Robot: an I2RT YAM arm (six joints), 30 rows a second.
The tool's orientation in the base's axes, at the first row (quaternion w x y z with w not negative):
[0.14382, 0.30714, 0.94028, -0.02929]
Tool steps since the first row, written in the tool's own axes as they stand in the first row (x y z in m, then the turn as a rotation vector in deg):
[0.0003, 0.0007, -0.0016, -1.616, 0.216, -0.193]
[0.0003, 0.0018, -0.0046, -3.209, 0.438, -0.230]
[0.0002, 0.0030, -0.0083, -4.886, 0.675, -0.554]
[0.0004, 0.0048, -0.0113, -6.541, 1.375, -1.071]
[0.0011, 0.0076, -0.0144, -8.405, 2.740, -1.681]
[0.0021, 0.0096, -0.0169, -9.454, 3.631, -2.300]
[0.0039, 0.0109, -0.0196, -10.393, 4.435, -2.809]
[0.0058, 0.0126, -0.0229, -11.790, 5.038, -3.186]
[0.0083, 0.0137, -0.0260, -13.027, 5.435, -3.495]
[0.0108, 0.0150, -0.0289, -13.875, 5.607, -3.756]
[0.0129, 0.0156, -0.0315, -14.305, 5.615, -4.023]
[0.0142, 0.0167, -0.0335, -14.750, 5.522, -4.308]
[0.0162, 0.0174, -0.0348, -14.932, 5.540, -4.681]
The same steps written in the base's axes. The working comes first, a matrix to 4 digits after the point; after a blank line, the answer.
The tool's axes in the first row as the columns of a matrix, in the base's axes (used below as rounded here):
[-0.7700, 0.5860, 0.2525]
[0.5692, 0.8096, -0.1434]
[-0.2885, 0.0333, -0.9569]

[-0.0002, 0.0010, 0.0015, 1.322, -0.717, 0.658]
[-0.0003, 0.0023, 0.0044, 2.670, -1.439, 1.160]
[-0.0005, 0.0037, 0.0080, 4.018, -2.155, 1.962]
[-0.0003, 0.0057, 0.0109, 5.572, -2.456, 2.958]
[0.0000, 0.0088, 0.0137, 7.653, -2.325, 4.125]
[-0.0003, 0.0114, 0.0159, 8.827, -2.112, 5.049]
[-0.0016, 0.0139, 0.0180, 9.892, -1.922, 5.834]
[-0.0029, 0.0168, 0.0207, 11.226, -2.175, 6.618]
[-0.0049, 0.0195, 0.0229, 12.333, -2.514, 7.284]
[-0.0068, 0.0224, 0.0250, 13.021, -2.820, 7.784]
[-0.0087, 0.0245, 0.0269, 13.289, -3.020, 8.164]
[-0.0096, 0.0264, 0.0285, 13.506, -3.307, 8.562]
[-0.0111, 0.0283, 0.0292, 13.562, -3.343, 8.972]

